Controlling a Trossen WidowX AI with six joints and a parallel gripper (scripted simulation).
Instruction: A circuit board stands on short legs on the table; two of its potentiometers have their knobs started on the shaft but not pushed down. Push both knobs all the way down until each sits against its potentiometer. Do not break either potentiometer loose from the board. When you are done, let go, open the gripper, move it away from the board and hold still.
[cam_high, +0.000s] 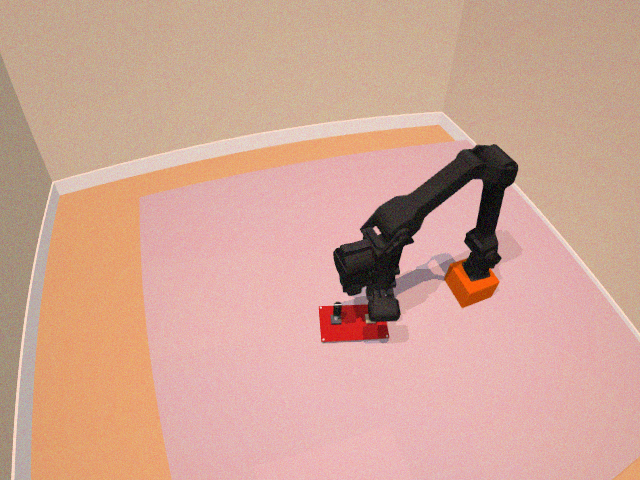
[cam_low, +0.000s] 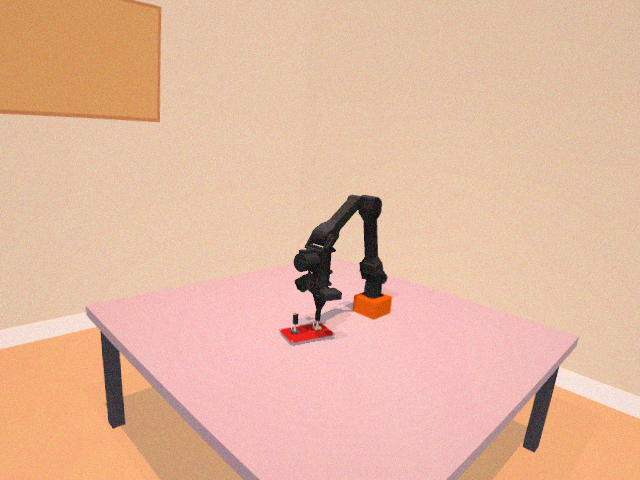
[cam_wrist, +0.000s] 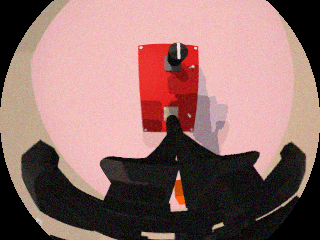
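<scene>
My gripper tip is now 8 cm short of the black knob, 2 cm to the left of it and 1 cm above it.
</scene>
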